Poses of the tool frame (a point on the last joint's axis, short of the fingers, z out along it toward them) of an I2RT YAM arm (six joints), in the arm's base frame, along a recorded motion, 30 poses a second.
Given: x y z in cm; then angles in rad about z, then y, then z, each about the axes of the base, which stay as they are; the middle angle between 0 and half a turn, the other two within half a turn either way.
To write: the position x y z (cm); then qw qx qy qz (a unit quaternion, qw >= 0). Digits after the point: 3 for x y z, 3 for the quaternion.
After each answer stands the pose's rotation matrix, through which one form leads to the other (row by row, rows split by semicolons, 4 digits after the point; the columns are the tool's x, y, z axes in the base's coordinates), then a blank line. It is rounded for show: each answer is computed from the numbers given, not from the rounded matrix.
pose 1, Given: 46.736, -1.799, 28.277, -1.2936, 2.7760, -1.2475
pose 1, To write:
46.736, -1.799, 28.277, 0.054, -0.023, 0.983, -0.174
-0.9932 -0.0259 0.1136; -0.0632 0.9387 -0.3390; -0.0978 -0.3439 -0.9339

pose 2, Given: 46.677, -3.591, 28.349, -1.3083, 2.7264, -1.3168
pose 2, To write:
46.677, -3.591, 28.349, 0.053, 0.004, 0.979, -0.199
-0.9944 0.0291 0.1014; -0.0128 0.9205 -0.3904; -0.1047 -0.3895 -0.9150

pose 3, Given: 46.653, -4.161, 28.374, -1.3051, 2.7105, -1.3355
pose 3, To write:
46.653, -4.161, 28.374, 0.053, 0.015, 0.977, -0.207
-0.9939 0.0510 0.0974; 0.0070 0.9137 -0.4063; -0.1097 -0.4032 -0.9085

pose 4, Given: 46.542, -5.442, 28.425, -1.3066, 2.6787, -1.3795
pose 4, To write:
46.542, -5.442, 28.425, 0.052, 0.035, 0.973, -0.223
-0.9921 0.0921 0.0849; 0.0459 0.8976 -0.4384; -0.1166 -0.4310 -0.8948

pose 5, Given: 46.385, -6.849, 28.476, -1.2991, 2.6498, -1.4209
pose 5, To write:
46.385, -6.849, 28.476, 0.051, 0.059, 0.968, -0.238
-0.9878 0.1385 0.0705; 0.0901 0.8797 -0.4669; -0.1267 -0.4549 -0.8815

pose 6, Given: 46.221, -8.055, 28.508, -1.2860, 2.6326, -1.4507
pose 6, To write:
46.221, -8.055, 28.508, 0.051, 0.080, 0.965, -0.247
-0.9822 0.1785 0.0584; 0.1286 0.8657 -0.4838; -0.1369 -0.4677 -0.8732

